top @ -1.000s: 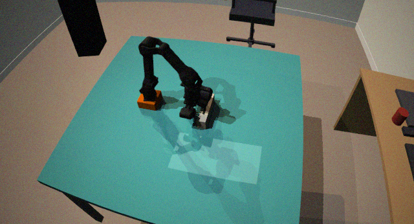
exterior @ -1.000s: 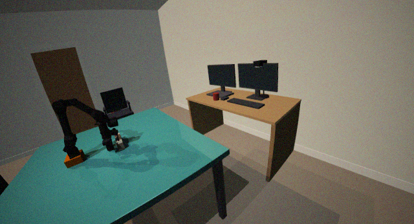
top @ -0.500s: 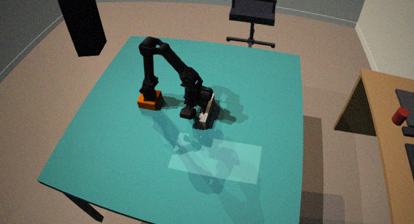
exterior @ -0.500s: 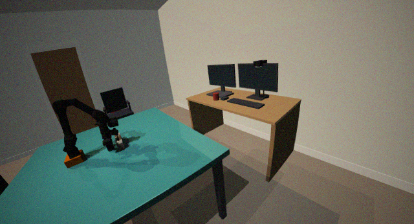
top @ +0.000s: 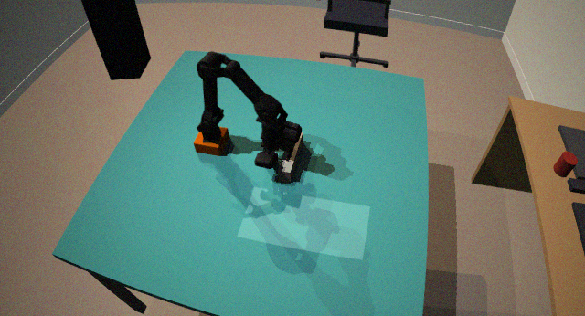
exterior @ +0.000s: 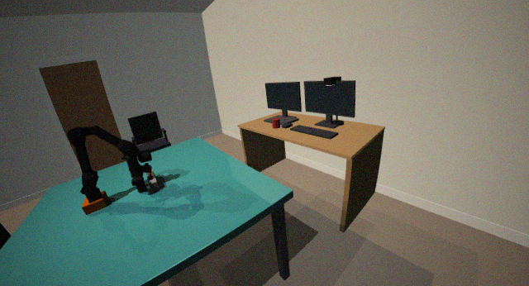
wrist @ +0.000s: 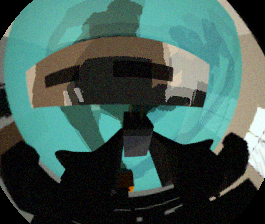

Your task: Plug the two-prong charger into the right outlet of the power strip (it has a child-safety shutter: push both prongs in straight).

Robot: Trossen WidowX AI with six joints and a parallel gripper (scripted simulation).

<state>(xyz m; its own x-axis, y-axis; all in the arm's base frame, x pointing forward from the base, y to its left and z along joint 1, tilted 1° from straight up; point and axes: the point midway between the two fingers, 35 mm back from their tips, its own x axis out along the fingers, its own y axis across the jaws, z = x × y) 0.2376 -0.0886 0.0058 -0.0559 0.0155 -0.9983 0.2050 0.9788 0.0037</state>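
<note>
Now: the two-prong charger 2 cm ahead of my gripper tip and 1 cm above it.
</note>
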